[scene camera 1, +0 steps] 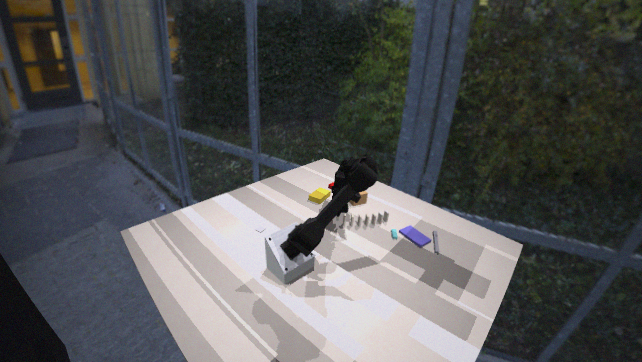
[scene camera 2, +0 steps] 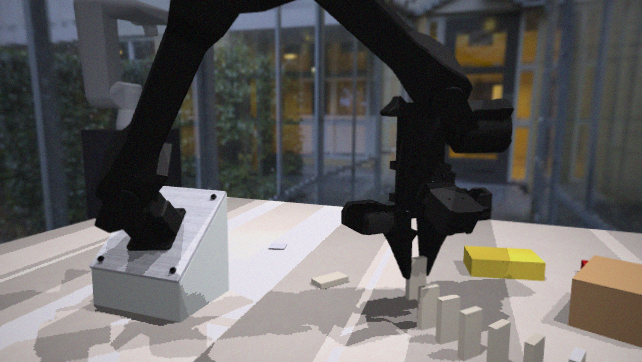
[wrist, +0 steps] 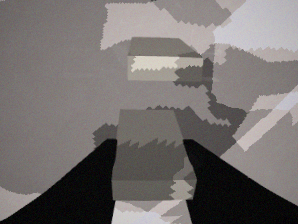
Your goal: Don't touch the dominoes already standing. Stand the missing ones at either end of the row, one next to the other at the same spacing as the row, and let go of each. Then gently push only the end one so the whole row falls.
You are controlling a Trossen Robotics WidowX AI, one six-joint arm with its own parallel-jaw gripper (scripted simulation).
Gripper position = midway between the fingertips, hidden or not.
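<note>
I see my gripper (scene camera 2: 415, 276), and looking from the wrist I find the gripper (wrist: 149, 149) again. There is a yellow block (scene camera 2: 508, 263) as well, though in the wrist view the block is out of frame.
</note>
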